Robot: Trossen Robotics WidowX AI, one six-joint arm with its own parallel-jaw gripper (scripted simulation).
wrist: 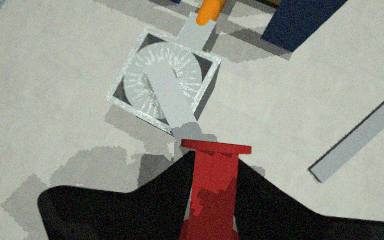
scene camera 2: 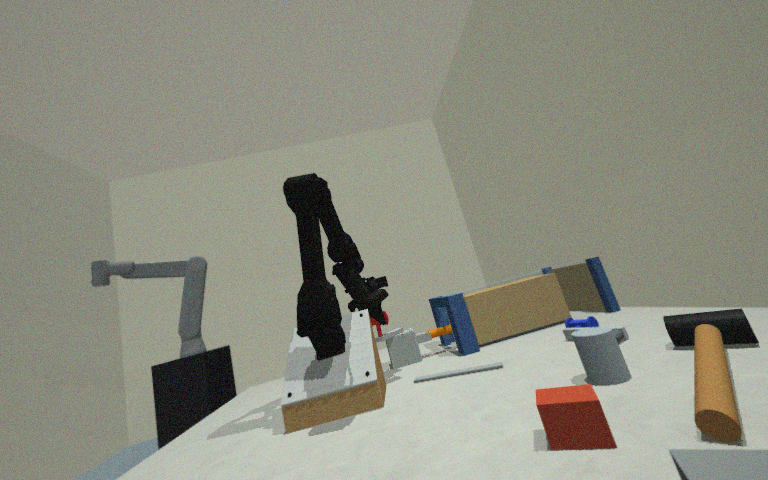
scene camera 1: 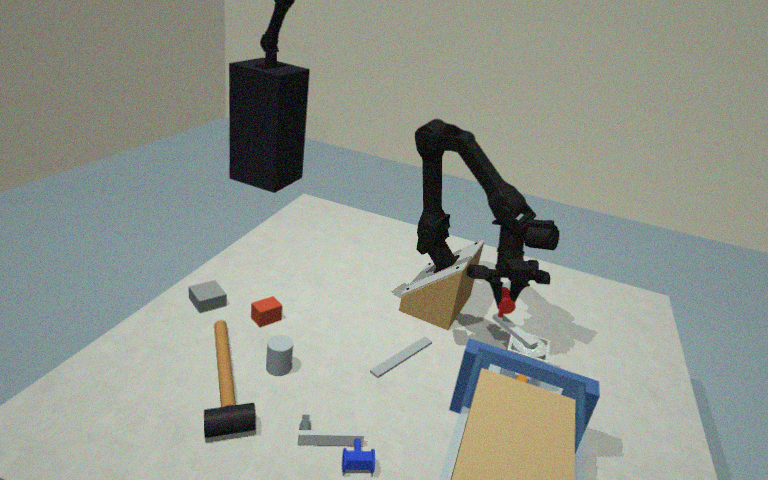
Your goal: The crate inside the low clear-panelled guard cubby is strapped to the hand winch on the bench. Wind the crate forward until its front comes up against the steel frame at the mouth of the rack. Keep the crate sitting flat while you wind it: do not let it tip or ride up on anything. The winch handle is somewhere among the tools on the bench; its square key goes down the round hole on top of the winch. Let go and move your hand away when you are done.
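The gripper is there in the pictures, and you get it in the wrist view and in scene camera 2 too. There's also a hammer, a winch and a frame in the pictures.
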